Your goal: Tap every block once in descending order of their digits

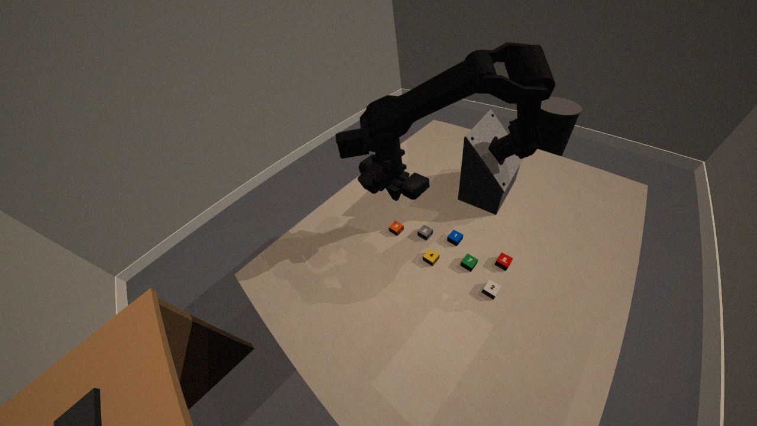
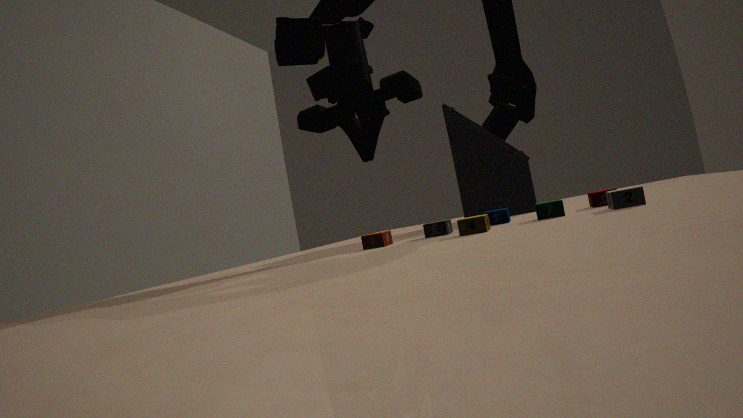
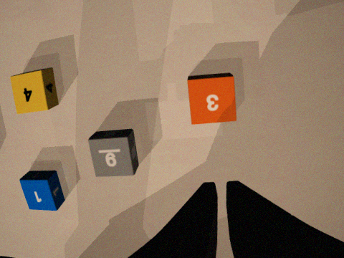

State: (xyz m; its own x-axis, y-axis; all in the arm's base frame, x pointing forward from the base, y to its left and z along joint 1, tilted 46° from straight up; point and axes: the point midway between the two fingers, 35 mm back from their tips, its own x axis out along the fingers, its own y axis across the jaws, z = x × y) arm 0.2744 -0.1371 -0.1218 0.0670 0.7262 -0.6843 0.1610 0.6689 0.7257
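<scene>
Now: the orange 3 block 10 mm ahead of my gripper tip, 10 mm to the right of it and 110 mm below it. Also, from my gripper tip: grey 9 block (20 mm behind, 80 mm to the left, 110 mm below); yellow 4 block (50 mm ahead, 130 mm to the left, 110 mm below); blue 1 block (40 mm behind, 160 mm to the left, 110 mm below).
</scene>
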